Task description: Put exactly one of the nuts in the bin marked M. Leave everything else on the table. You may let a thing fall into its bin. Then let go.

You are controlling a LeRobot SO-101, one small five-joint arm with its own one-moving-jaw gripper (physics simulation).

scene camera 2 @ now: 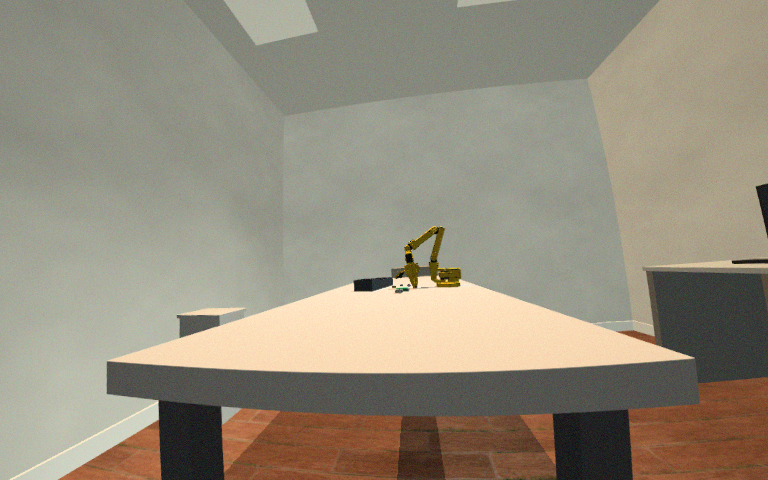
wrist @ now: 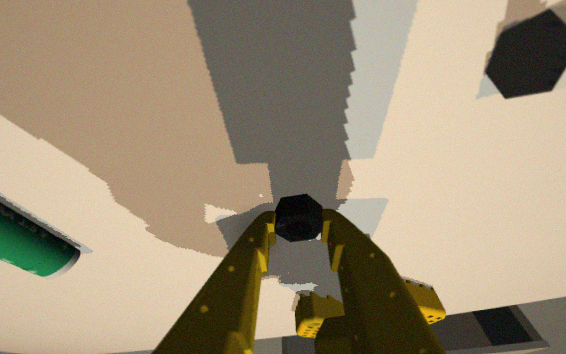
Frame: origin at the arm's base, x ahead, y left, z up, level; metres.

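Seen in the pictures: hand, tool point: [scene camera 2: 414, 286] [wrist: 275, 223]; arm's base, link origin: [scene camera 2: 443, 286].
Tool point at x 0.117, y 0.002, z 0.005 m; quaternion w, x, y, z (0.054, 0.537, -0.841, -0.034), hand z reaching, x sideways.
Offsets run from my tool point to a thing's top centre. "spot": to the spot under its first point. Level surfaces: height alone.
A small black nut @(0.003 m back, 0.008 m right, 0.004 m up) [wrist: 299, 218] is between the two jaw tips in the wrist view, with a jaw pressed on each side. My gripper [wrist: 300, 220] [scene camera 2: 415, 285] is shut on it, with its tips low at the table top. A second black hexagonal piece @(spot: 0.026 m ahead, 0.066 m right, 0.002 m up) [wrist: 527, 56], which looks like another nut, lies apart at the upper right of the wrist view. A dark bin @(0.176 m ahead, 0.080 m right, 0.041 m up) [scene camera 2: 372, 284] stands left of the gripper in the scene view. Its mark cannot be read, and its inside is hidden.
A green cylinder @(spot: 0.034 m ahead, 0.087 m left, 0.002 m up) [wrist: 42, 245] lies at the left of the wrist view. Several small things, too small to tell, lie near the gripper in the scene view. The arm's yellow base [scene camera 2: 449, 277] stands to the right on the long table @(0.005 m down) [scene camera 2: 396, 339].
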